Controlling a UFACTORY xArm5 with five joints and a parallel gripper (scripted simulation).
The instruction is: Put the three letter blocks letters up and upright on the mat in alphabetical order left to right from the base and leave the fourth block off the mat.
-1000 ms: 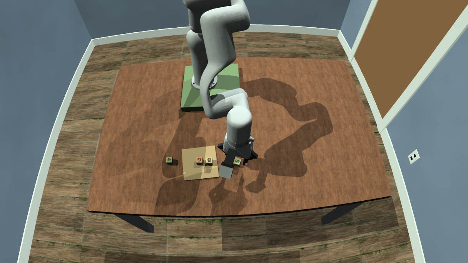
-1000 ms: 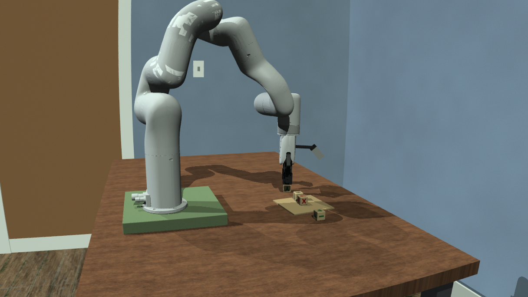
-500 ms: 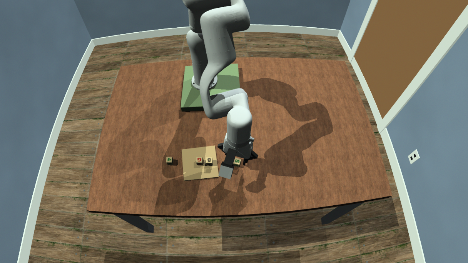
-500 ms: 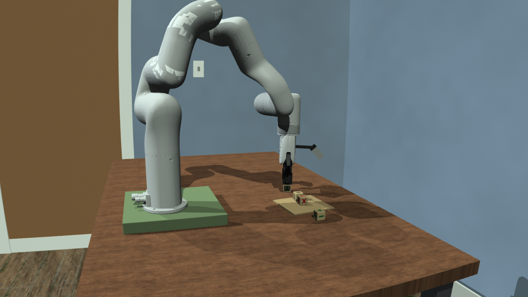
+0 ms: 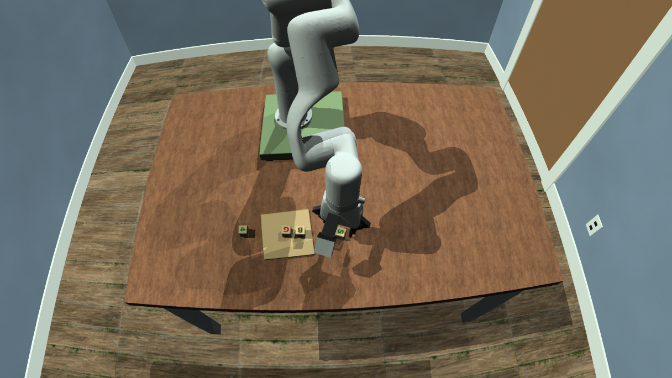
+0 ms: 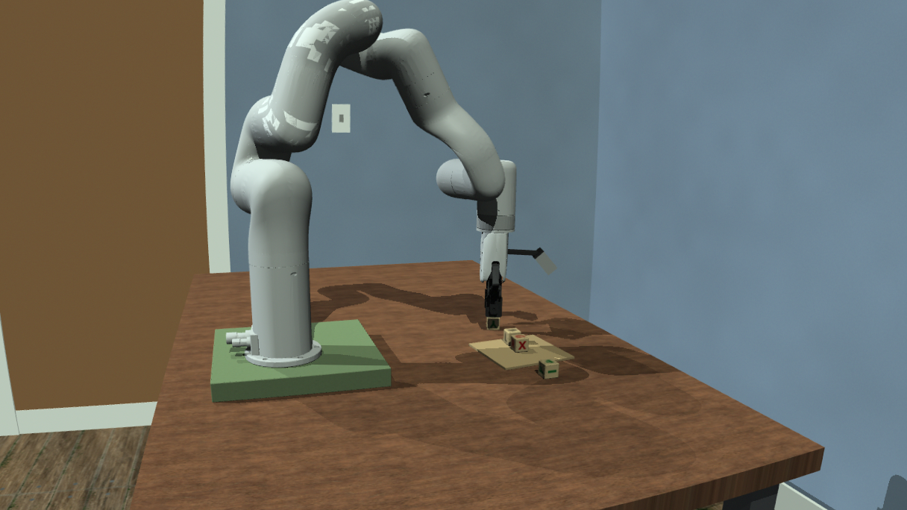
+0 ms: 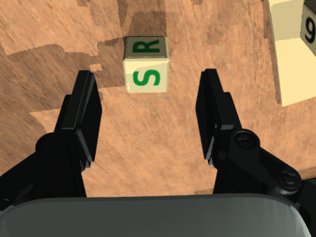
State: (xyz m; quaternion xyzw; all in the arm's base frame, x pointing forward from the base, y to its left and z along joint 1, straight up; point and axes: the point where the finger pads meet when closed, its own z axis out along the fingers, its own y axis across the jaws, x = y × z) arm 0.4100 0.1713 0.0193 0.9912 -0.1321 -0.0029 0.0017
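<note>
The tan mat is 10 mm ahead of my hand, 150 mm to the right of it and 50 mm below it. The rest, counted from my hand: cream block 10 mm ahead, 270 mm to the right, 40 mm below.
</note>
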